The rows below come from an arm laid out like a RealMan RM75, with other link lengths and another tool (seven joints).
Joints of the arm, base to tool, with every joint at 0 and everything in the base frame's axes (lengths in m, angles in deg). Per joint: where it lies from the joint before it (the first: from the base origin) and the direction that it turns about. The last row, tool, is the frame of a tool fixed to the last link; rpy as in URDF.
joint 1: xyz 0 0 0.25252 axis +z
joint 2: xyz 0 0 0 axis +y
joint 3: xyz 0 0 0.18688 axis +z
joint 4: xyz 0 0 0 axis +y
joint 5: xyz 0 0 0.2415 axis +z
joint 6: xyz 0 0 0 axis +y
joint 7: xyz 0 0 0.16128 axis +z
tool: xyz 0.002 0.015 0.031 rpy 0 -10.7 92.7
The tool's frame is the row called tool.
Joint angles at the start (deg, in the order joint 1, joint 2, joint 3, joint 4, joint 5, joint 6, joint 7):
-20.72 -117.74 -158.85 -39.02 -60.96 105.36 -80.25
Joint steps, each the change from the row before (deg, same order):
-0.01 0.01 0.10 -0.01 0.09 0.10 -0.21
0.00 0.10 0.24 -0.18 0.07 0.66 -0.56
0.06 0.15 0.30 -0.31 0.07 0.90 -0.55
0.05 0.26 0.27 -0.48 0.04 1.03 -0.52
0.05 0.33 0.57 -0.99 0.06 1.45 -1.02
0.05 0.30 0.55 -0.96 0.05 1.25 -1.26
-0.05 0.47 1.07 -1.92 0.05 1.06 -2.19
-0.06 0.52 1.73 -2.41 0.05 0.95 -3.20
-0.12 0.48 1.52 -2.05 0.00 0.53 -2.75
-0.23 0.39 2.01 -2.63 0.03 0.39 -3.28
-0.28 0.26 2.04 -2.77 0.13 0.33 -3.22
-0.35 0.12 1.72 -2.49 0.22 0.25 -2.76
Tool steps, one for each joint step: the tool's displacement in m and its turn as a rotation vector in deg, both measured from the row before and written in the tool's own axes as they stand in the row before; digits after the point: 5 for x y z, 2 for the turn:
0.00049 0.00018 0.00006 -0.18 0.18 -0.17
0.00178 -0.00075 -0.00089 -0.27 0.69 -0.30
0.00221 -0.00093 -0.00168 -0.33 0.84 -0.19
0.00183 -0.00177 -0.00257 -0.34 0.81 0.06
0.00259 -0.00299 -0.00351 -0.75 1.17 0.09
0.00220 -0.00275 -0.00317 -0.83 0.99 -0.20
0.00048 -0.00517 -0.00383 -1.71 0.67 -0.01
0.00060 -0.00582 -0.00329 -2.55 0.69 -0.42
-0.00011 -0.00532 -0.00234 -2.21 0.28 -0.28
0.00017 -0.00667 -0.00115 -2.74 0.20 -0.15
0.00073 -0.00686 -0.00039 -2.77 0.09 0.02
0.00104 -0.00646 0.00027 -2.37 -0.01 0.16

